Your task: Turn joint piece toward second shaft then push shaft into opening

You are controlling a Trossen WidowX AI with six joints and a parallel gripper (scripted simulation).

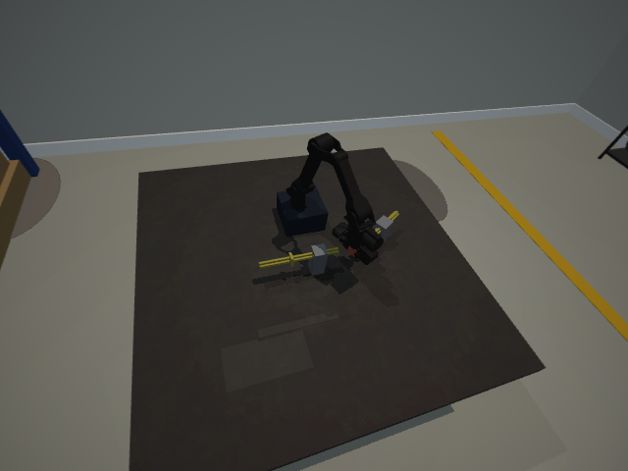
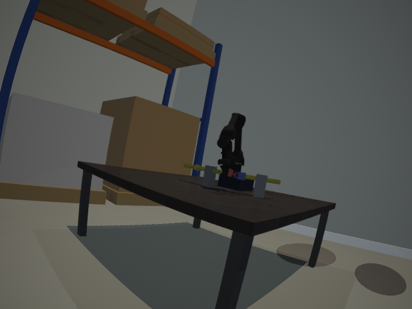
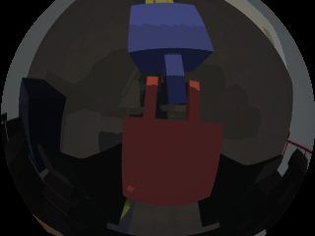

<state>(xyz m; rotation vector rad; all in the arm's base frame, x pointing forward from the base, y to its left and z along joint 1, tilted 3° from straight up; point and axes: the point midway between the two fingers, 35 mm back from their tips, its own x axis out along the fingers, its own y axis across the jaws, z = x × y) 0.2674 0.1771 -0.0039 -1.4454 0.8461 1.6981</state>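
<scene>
Right now the red joint piece is 1 cm to the left of my gripper tip and 3 cm above it.
</scene>
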